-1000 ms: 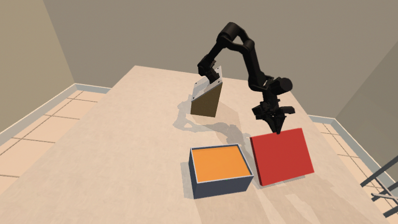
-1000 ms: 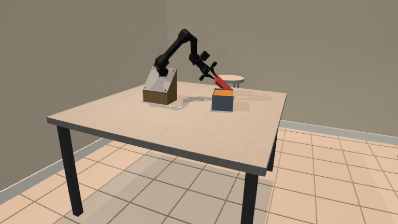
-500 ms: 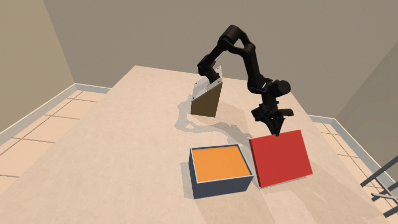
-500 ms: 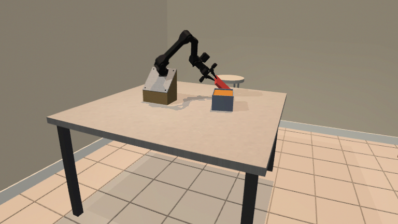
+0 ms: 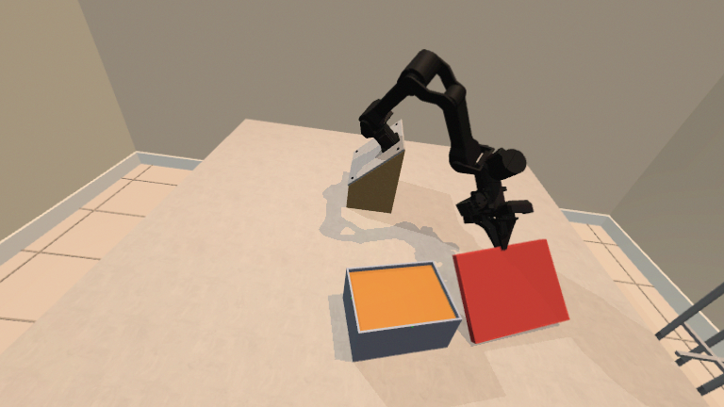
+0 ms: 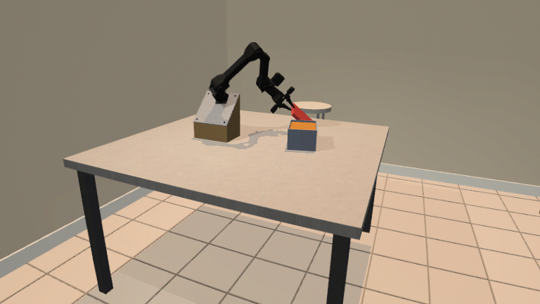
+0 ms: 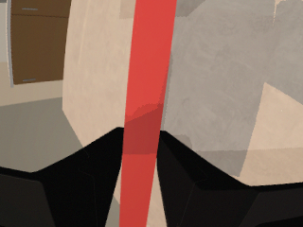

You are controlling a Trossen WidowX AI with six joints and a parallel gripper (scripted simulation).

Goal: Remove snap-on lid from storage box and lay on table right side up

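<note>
My gripper tip is now 60 mm short of the red lid, 20 mm to the right of it and 50 mm above it. Round my gripper tip: storage box 110 mm ahead, 250 mm to the right, 80 mm below.
</note>
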